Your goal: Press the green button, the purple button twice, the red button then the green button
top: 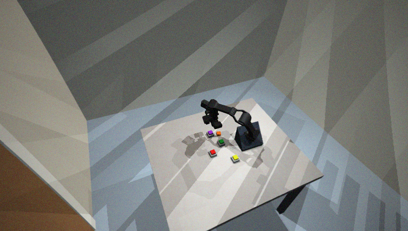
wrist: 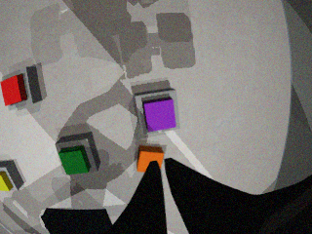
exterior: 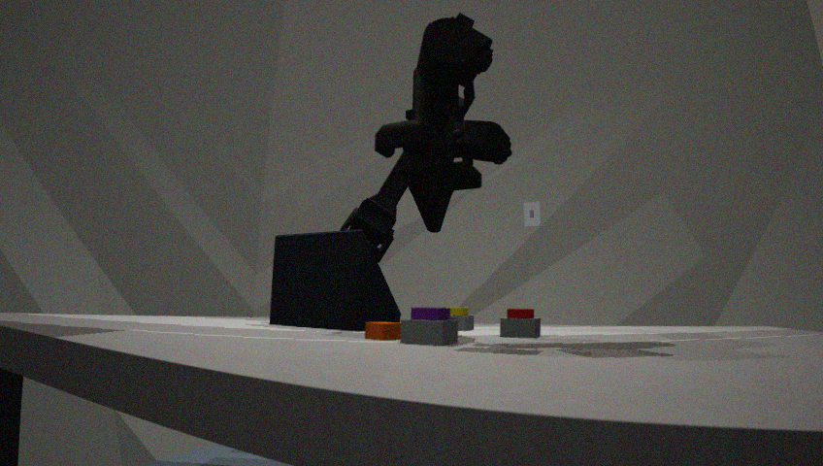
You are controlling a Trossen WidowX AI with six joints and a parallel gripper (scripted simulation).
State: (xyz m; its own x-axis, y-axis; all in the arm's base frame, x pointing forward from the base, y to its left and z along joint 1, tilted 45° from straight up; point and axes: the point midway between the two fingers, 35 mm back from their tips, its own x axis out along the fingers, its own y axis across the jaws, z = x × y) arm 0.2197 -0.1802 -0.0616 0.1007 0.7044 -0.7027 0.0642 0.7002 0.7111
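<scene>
Right now my gripper tip is 20 mm to the left of the purple button and 90 mm above it. From my gripper tip the other things lie so: red button 80 mm ahead, 160 mm to the left, 90 mm below; green button 30 mm behind, 100 mm to the left, 90 mm below; small orange block 60 mm behind, 10 mm to the left, 120 mm below.
</scene>
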